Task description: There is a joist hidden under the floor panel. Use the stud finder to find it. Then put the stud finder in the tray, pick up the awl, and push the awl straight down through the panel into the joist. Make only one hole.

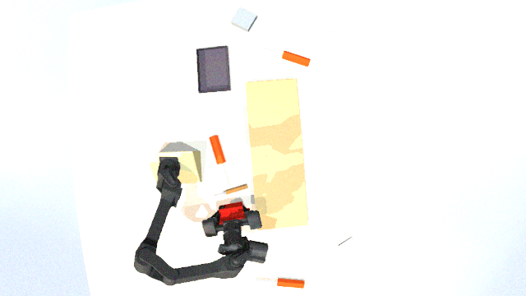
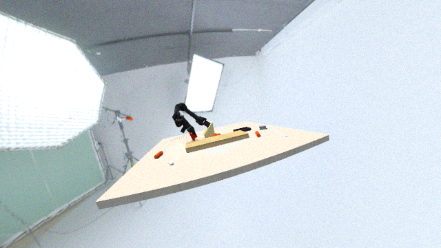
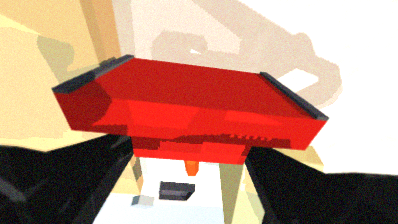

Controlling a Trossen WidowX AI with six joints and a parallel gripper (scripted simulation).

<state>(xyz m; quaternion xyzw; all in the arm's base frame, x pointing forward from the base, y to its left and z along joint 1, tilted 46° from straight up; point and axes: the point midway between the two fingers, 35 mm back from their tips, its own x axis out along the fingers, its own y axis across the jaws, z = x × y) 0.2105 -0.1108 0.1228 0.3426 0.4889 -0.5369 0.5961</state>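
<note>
Now: gripper tip 10 mm past the red stud finder and 10 mm to the left of it. Also, from my gripper tip: dark grey tray 80 mm behind, 490 mm to the left, 70 mm below; pale grey block 20 mm ahead, 680 mm to the left, 60 mm below; awl 20 mm behind, 50 mm to the left, 70 mm below.
</note>
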